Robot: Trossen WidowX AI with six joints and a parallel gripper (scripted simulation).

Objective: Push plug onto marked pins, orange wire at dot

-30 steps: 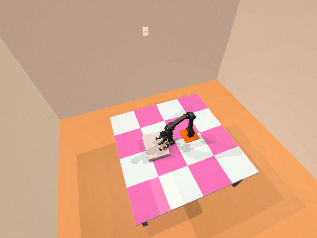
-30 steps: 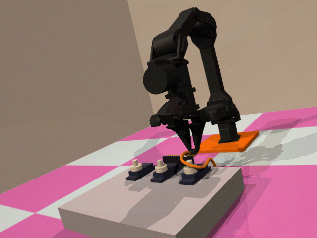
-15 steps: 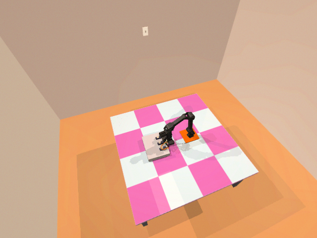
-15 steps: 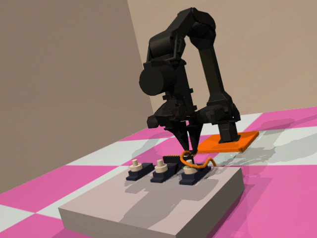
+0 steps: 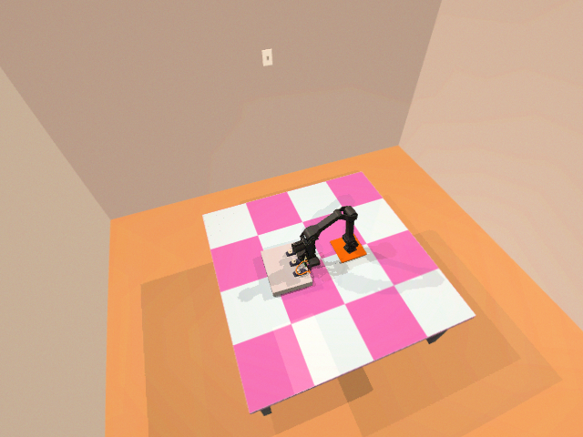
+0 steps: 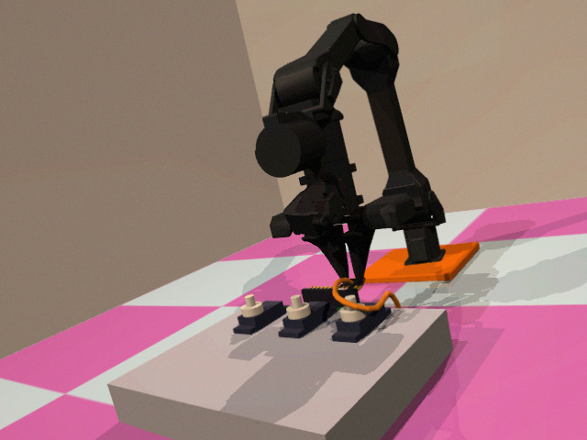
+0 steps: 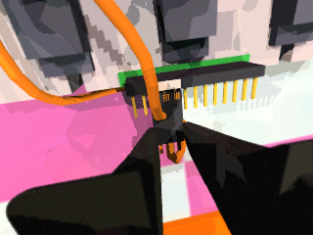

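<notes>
Now: gripper tip 3 cm short of the red dot. The rest, counted from my gripper tip: pale grey printed holder 18 cm ahead, 6 cm to the right, 5 cm below; green strip 3 cm ahead, 3 cm to the right, 2 cm below; black pin header 3 cm ahead, 3 cm to the right, 1 cm below.
</notes>
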